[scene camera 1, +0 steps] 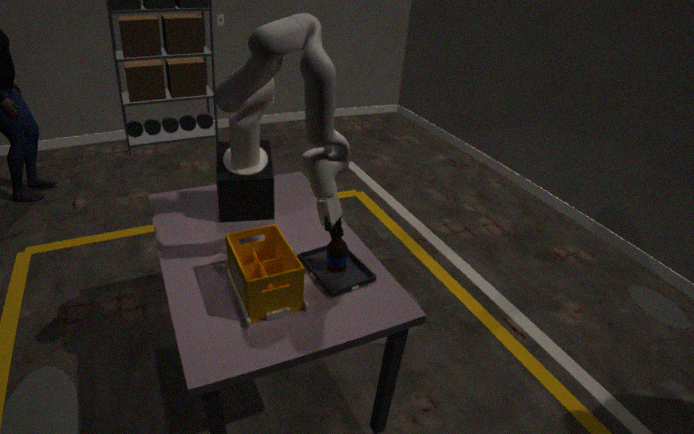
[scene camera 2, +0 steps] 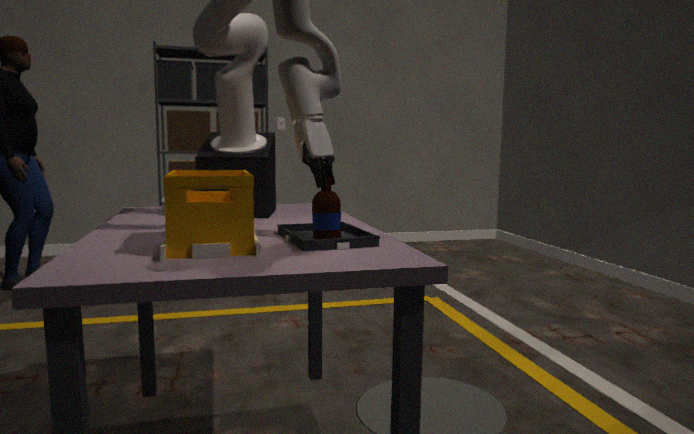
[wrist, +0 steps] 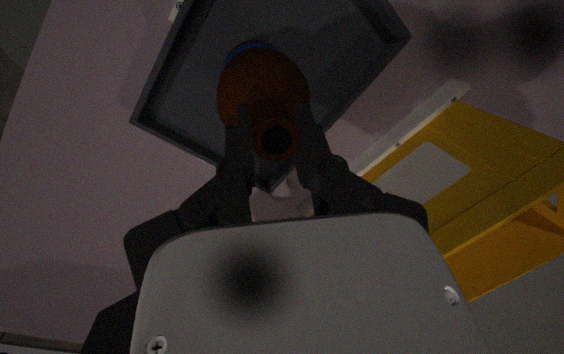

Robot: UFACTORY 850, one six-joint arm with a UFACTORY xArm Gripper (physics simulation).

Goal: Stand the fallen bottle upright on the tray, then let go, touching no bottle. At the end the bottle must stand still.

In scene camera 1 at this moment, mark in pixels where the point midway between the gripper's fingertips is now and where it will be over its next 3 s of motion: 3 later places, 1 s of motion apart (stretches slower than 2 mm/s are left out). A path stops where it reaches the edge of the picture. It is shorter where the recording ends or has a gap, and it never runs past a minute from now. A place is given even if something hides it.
My gripper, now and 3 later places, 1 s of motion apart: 338, 238; 336, 229; 338, 222; 340, 199
